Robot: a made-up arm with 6 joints.
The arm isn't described. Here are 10 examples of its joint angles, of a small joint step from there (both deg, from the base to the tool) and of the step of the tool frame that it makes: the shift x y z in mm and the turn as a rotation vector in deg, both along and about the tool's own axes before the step.
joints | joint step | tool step
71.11 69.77 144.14 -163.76 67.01 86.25 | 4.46 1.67 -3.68 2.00 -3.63 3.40 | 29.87 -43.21 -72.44 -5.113 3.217 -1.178
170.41 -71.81 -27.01 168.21 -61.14 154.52 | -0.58 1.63 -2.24 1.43 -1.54 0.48 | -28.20 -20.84 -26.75 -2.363 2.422 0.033
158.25 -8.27 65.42 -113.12 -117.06 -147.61 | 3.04 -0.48 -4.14 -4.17 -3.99 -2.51 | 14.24 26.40 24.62 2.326 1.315 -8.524
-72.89 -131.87 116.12 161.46 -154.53 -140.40 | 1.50 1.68 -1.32 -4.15 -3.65 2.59 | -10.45 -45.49 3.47 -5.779 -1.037 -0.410
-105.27 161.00 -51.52 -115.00 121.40 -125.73 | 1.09 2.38 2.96 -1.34 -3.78 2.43 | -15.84 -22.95 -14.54 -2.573 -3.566 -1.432
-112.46 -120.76 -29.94 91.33 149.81 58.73 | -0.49 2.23 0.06 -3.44 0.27 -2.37 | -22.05 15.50 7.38 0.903 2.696 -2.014
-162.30 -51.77 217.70 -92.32 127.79 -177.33 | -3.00 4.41 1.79 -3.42 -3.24 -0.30 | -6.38 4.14 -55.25 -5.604 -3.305 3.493
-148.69 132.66 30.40 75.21 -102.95 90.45 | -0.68 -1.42 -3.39 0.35 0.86 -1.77 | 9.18 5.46 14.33 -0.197 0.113 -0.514
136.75 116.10 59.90 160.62 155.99 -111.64 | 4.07 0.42 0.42 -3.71 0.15 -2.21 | 13.92 1.46 59.09 1.054 2.031 0.200
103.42 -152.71 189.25 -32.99 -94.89 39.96 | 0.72 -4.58 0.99 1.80 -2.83 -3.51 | -54.66 -1.21 57.63 0.202 0.267 -2.799
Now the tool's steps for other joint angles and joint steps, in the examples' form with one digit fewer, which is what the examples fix.
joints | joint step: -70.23 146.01 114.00 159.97 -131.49 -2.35 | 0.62 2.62 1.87 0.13 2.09 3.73
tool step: -17.6 1.0 -31.0 -3.25 -2.98 -0.17
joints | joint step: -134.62 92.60 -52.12 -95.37 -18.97 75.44 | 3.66 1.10 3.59 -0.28 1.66 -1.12
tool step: 12.5 6.1 35.9 -1.54 -3.10 -3.67
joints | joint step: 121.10 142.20 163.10 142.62 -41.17 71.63 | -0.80 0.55 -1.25 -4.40 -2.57 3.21
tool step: -0.3 9.0 22.5 -1.33 -3.41 2.76
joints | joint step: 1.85 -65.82 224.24 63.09 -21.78 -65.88 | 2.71 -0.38 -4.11 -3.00 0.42 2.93
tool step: 22.7 -12.6 -41.7 -3.89 3.49 1.00
